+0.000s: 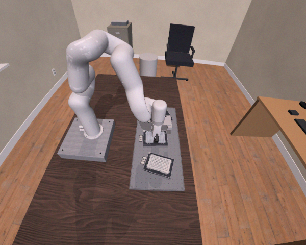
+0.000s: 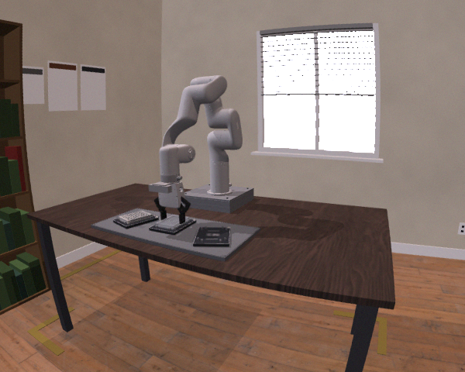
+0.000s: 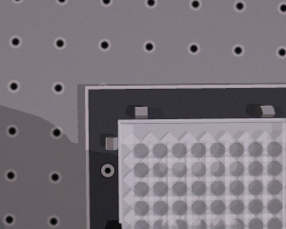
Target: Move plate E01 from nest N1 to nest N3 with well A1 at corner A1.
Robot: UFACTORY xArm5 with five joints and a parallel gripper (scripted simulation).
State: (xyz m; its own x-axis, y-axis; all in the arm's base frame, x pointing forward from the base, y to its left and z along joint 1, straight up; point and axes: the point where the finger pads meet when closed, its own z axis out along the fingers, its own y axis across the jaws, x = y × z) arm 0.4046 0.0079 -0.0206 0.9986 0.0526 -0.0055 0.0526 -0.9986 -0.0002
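Right now the nest frame is 30 mm below my hand. Also, from my hand: nest N1 (200 mm to the left, 30 mm below, 30 mm ahead).
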